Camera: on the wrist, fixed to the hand. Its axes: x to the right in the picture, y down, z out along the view.
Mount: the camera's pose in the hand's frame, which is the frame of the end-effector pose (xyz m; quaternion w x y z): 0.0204 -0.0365 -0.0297 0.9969 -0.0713 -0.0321 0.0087
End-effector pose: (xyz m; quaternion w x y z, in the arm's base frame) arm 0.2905 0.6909 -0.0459 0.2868 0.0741 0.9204 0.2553
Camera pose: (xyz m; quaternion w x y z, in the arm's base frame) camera 0.2572 0.6526 -0.0537 0.3185 0.0696 0.8895 0.3202
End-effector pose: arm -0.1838 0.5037 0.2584 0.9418 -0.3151 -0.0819 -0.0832
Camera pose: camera -0.1685 0.4548 0.2604 0.9146 -0.3847 -0.1032 -0.0705
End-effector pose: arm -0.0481 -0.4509 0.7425 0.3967 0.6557 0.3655 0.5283
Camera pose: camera -0.0759 -0.4133 0.7214 0.4494 0.6455 0.3083 0.5351
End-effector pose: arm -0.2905 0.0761 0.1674 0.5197 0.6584 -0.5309 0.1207
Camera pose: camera -0.2404 0.0847 0.1744 0.5469 0.6186 -0.5603 0.0659
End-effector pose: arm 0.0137 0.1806 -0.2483 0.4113 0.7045 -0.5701 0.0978
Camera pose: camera 0.0625 0.1868 -0.2339 0.4411 0.6711 -0.5946 0.0378
